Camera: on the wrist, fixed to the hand. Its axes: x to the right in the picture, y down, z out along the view.
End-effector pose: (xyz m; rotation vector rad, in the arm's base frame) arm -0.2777 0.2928 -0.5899 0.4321 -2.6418 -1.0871
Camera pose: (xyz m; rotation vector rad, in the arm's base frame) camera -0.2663 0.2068 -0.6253 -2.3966 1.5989 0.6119
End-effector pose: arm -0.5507 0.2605 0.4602 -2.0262 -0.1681 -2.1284
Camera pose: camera -0.6038 0.3352 0.4793 0.8437 1.5831 1.6237
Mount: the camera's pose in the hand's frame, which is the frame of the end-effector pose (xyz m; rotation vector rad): 0.0165 -0.0855 -0.0345 0.2937 0.2580 -1.6128
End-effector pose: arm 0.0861 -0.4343 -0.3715 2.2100 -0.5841 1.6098
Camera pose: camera 0.1066 -0.3459 -0.3484 1.5629 1.2719 0.9313
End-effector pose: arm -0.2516 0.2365 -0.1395 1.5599 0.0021 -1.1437
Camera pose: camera -0.2680 0.2838 -0.2186 -1.7559 -1.4540 2.0055
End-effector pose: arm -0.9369 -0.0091 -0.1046 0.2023 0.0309 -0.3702
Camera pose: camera -0.9523 -0.0860 -0.1558 0.4941 0.4099 -1.9608
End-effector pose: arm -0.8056 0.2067 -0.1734 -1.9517 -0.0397 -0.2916
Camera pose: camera -0.8100 0.2069 -0.0798 -1.1641 -1.4101 -1.4487
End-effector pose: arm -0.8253 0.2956 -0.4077 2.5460 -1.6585 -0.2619
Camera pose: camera -0.7353 0.3146 -0.3899 -2.9011 -0.6750 -0.2270
